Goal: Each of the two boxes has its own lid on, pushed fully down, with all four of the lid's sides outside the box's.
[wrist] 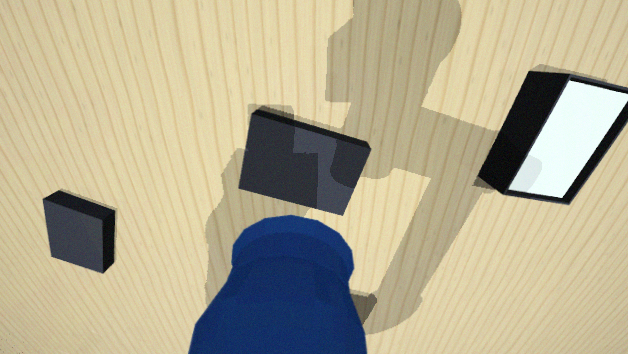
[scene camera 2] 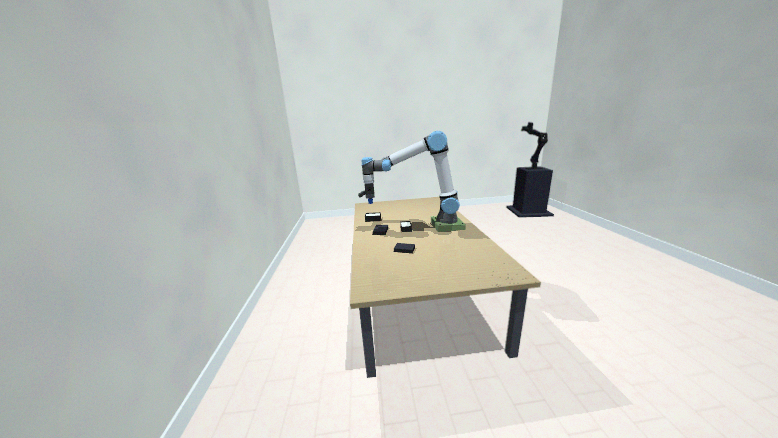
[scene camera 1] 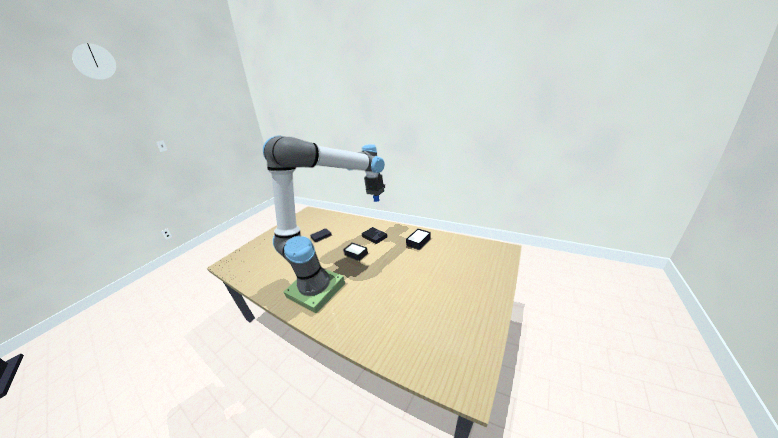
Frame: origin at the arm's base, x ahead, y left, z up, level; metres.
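Seen in the pictures: hand at its tool point: (wrist: 292, 266) (scene camera 2: 370, 203) (scene camera 1: 376, 200); arm's base at its link origin: (scene camera 2: 446, 220) (scene camera 1: 314, 283).
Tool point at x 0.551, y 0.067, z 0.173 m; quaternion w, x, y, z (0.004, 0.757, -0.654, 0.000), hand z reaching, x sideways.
Pixels of each thing's middle, then the offset from my tool point to it. Level surfaces: height alone.
- larger black box at the middle of its body: (wrist: 550, 140) (scene camera 1: 418, 238) (scene camera 2: 373, 216) dz -0.195, dx +0.024, dy -0.259 m
- smaller black box at the middle of its body: (scene camera 1: 355, 251) (scene camera 2: 405, 226) dz -0.197, dx -0.245, dy -0.027 m
- larger dark lid at the middle of its body: (wrist: 302, 165) (scene camera 1: 374, 235) (scene camera 2: 380, 229) dz -0.205, dx -0.059, dy +0.003 m
- smaller dark lid at the middle of its body: (wrist: 81, 234) (scene camera 2: 404, 247) (scene camera 1: 320, 235) dz -0.207, dx -0.231, dy +0.314 m
- wooden table at its surface level: dz -0.218 m
The larger black box (scene camera 1: 415, 245) (scene camera 2: 372, 219) (wrist: 512, 127) stands uncovered, its white inside showing. The smaller black box (scene camera 1: 354, 256) (scene camera 2: 406, 229) is also uncovered, nearer the arm's base; it does not show in the wrist view. The larger dark lid (scene camera 1: 374, 235) (scene camera 2: 380, 229) (wrist: 285, 160) lies flat on the table between the larger box and the smaller lid. The smaller dark lid (scene camera 1: 320, 235) (scene camera 2: 404, 248) (wrist: 76, 235) lies apart from both boxes. My blue suction cup (scene camera 1: 376, 198) (scene camera 2: 370, 200) (wrist: 292, 237) is open, holds nothing and hangs well above the table.
The wooden table (scene camera 1: 435, 326) (scene camera 2: 435, 272) carries the arm's green base plate (scene camera 1: 293, 296) (scene camera 2: 458, 224), near the smaller box. Arm shadows fall across the larger lid and the table. A dark pedestal (scene camera 2: 532, 190) with a small black arm stands on the floor away from the table.
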